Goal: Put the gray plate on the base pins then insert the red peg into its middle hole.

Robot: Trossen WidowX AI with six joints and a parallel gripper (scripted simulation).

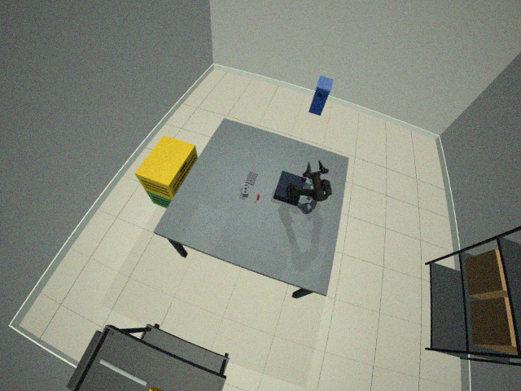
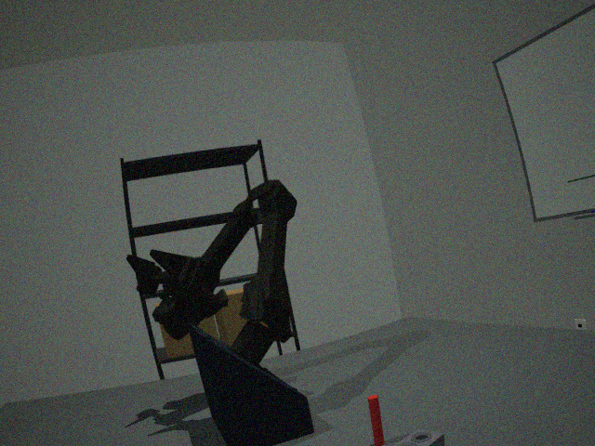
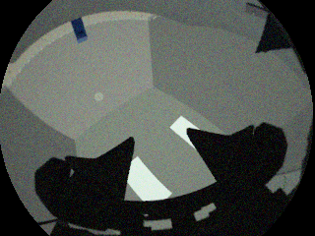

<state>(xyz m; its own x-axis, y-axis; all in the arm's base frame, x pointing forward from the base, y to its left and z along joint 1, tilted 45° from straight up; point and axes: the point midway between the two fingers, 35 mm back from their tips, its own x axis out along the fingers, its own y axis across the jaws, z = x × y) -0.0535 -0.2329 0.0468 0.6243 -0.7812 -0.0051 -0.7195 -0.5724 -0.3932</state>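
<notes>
My gripper tip is 39 cm short of the gray plate, 29 cm to the right of it and 30 cm above it. The rest, counted from my gripper tip: gray base (41 cm ahead, 14 cm to the left, 33 cm below); then red peg (27 cm ahead, 30 cm to the left, 30 cm below).
</notes>
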